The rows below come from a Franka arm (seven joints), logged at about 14 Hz.
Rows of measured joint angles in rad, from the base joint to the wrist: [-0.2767 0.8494 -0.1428 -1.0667 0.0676 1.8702 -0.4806]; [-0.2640 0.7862 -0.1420 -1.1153 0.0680 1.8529 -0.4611]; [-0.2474 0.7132 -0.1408 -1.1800 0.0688 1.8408 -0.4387]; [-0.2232 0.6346 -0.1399 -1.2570 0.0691 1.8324 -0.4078]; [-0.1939 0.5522 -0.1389 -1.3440 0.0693 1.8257 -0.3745]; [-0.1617 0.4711 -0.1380 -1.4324 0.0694 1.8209 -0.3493]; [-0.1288 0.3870 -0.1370 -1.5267 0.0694 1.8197 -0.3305]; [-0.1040 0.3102 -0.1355 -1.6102 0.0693 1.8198 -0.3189]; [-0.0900 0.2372 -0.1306 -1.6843 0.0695 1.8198 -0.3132]
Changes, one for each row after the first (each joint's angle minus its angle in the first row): [0.0127 -0.0632 0.0008 -0.0486 0.0004 -0.0173 0.0195]; [0.0293 -0.1362 0.0020 -0.1133 0.0012 -0.0294 0.0419]; [0.0535 -0.2148 0.0029 -0.1903 0.0015 -0.0378 0.0728]; [0.0828 -0.2972 0.0039 -0.2773 0.0017 -0.0445 0.1061]; [0.1150 -0.3783 0.0048 -0.3657 0.0018 -0.0493 0.1313]; [0.1479 -0.4624 0.0058 -0.4600 0.0018 -0.0505 0.1501]; [0.1727 -0.5392 0.0073 -0.5435 0.0017 -0.0504 0.1617]; [0.1867 -0.6122 0.0122 -0.6176 0.0019 -0.0504 0.1674]
